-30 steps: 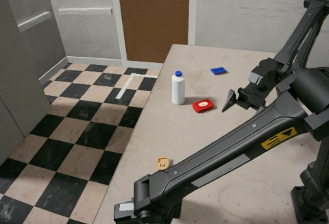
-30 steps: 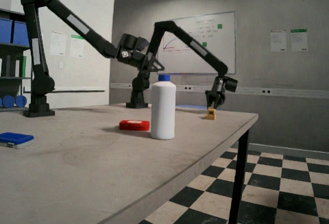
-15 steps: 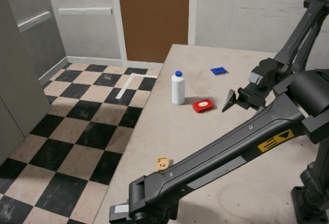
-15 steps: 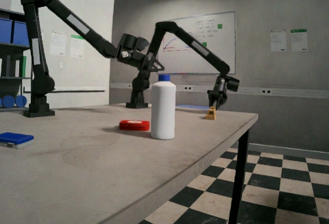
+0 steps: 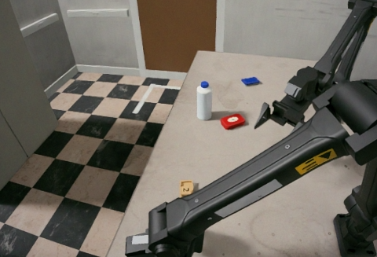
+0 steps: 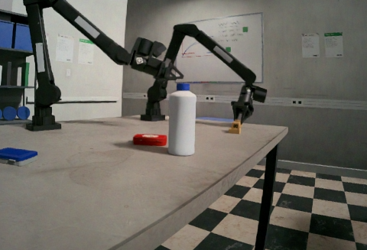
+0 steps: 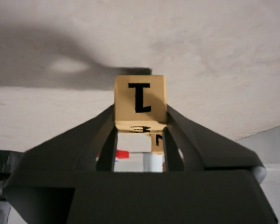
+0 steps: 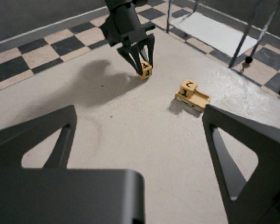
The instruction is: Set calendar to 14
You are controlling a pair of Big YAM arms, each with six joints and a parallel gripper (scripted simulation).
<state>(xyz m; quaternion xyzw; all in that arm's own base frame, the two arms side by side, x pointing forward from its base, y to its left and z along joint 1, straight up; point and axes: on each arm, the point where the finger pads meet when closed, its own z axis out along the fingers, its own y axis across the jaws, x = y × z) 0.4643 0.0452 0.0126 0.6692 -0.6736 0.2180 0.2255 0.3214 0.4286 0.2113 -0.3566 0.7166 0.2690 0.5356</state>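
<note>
The wooden calendar tray lies 130 mm to the right of my left hand, 50 mm ahead of it and 20 mm below it. The rest, counted from my left hand: bottle 520 mm to the right, 100 mm ahead, 50 mm above; blue flat box 870 mm to the right, 70 mm behind, 20 mm below; red flat box 520 mm to the right, 20 mm behind, 10 mm below.
</note>
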